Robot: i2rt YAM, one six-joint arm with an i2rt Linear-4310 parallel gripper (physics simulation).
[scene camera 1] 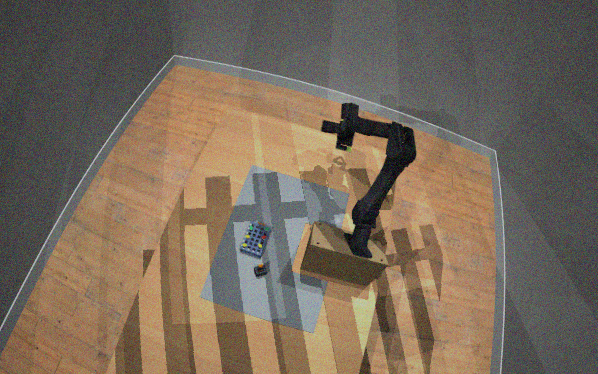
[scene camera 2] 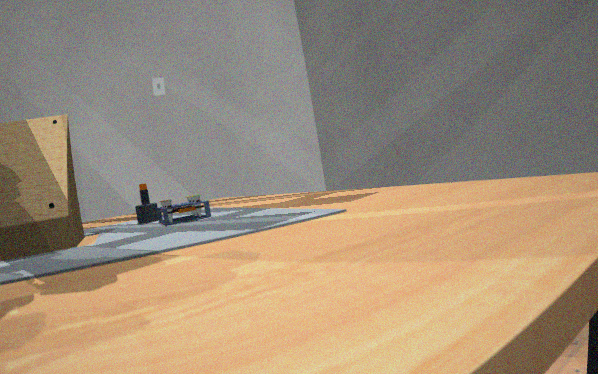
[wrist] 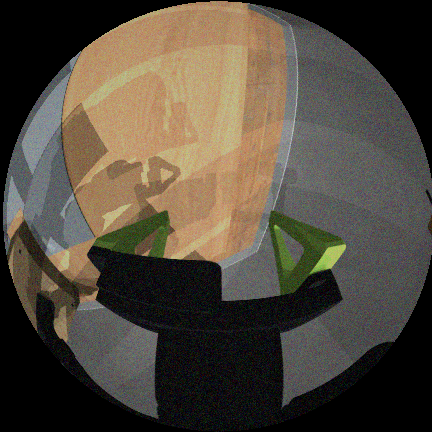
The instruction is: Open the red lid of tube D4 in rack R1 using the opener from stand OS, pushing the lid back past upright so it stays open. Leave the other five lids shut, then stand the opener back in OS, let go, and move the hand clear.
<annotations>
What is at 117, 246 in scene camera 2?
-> A grey mat.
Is my gripper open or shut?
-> Open.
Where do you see a grey mat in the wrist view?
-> At 46, 198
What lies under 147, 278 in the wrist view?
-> My gripper.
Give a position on a grey mat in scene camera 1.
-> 284, 203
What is my gripper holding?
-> Nothing.
</annotations>
